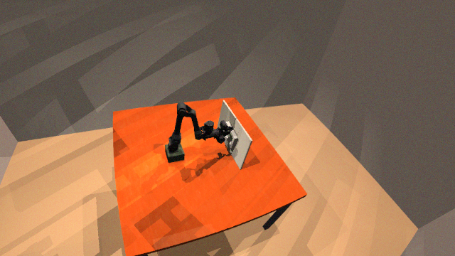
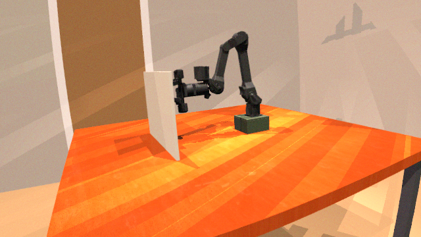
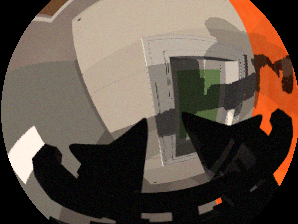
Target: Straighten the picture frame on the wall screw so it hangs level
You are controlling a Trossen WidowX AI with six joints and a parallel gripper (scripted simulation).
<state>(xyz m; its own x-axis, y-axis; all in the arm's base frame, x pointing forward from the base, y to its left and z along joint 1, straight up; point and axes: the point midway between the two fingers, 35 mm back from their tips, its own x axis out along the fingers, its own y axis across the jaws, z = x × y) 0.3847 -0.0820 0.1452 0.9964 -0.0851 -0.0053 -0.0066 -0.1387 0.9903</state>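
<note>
Right now my gripper tip is 10 mm short of the picture frame and 50 mm above it. Also, from my gripper tip: wall panel: 20 mm ahead, 20 mm to the left, 60 mm below.
</note>
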